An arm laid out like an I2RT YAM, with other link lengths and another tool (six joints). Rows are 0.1 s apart.
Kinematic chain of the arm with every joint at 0, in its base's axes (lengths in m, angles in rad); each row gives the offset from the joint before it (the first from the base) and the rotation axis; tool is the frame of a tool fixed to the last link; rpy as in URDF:
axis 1: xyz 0 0 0.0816 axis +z
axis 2: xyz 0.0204 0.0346 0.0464 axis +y
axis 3: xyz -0.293 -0.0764 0 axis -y
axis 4: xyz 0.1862 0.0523 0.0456 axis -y
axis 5: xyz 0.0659 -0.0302 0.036 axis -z
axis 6: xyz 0.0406 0 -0.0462 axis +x
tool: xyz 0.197 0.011 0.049 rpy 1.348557 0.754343 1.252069
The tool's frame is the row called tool.
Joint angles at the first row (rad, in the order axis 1, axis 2, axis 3, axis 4, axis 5, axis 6):
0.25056 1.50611 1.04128 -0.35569 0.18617 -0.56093
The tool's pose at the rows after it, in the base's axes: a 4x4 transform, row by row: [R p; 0 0 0 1], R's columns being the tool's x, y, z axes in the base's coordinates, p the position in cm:
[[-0.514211, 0.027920, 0.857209, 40.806], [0.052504, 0.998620, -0.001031, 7.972], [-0.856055, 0.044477, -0.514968, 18.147], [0, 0, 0, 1]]
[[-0.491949, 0.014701, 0.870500, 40.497], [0.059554, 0.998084, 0.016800, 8.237], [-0.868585, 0.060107, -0.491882, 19.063], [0, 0, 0, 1]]
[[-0.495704, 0.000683, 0.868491, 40.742], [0.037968, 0.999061, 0.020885, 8.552], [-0.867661, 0.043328, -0.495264, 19.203], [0, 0, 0, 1]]
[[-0.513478, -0.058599, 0.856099, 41.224], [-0.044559, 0.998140, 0.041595, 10.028], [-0.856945, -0.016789, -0.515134, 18.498], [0, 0, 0, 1]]
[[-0.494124, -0.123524, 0.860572, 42.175], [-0.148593, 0.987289, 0.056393, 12.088], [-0.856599, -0.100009, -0.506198, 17.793], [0, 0, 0, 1]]
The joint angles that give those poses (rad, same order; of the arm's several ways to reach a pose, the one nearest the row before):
0.25290 1.47742 1.02786 -0.33567 0.16961 -0.56142
0.25231 1.44730 1.01434 -0.32227 0.15514 -0.56439
0.26039 1.46045 1.04158 -0.34158 0.16122 -0.57995
0.29951 1.51011 1.09013 -0.36823 0.18338 -0.63269
0.36621 1.56715 1.11434 -0.33549 0.24239 -0.69207

